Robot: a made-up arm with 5 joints.
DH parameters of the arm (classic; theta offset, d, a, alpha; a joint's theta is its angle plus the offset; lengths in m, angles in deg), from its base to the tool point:
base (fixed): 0 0 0.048 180
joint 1: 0 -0.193 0.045 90
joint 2: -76.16 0 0.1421 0
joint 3: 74.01 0 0.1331 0
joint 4: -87.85 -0.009 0 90
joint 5: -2.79 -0.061 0 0
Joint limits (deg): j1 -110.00..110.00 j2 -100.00..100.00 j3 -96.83..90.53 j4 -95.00..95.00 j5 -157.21..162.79
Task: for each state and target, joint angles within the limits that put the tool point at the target. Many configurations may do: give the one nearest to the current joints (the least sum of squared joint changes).
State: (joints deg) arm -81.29 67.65 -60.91 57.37 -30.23
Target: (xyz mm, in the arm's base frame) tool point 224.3 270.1 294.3
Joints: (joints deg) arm -58.47 40.43 -65.49 69.30 -30.23
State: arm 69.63 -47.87 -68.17 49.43 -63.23
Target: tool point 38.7 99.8 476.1
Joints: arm 89.83 -50.62 -71.39 46.21 -63.23
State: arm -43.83 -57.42 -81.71 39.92 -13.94
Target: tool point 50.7 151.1 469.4
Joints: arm -92.39 -16.23 -48.64 53.64 -13.94
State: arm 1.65 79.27 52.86 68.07 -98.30
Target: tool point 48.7 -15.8 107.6
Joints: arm 52.78 95.57 55.17 60.01 -98.30
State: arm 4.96 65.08 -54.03 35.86 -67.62
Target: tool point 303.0 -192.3 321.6
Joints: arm 35.41 30.85 -53.77 51.12 -67.62
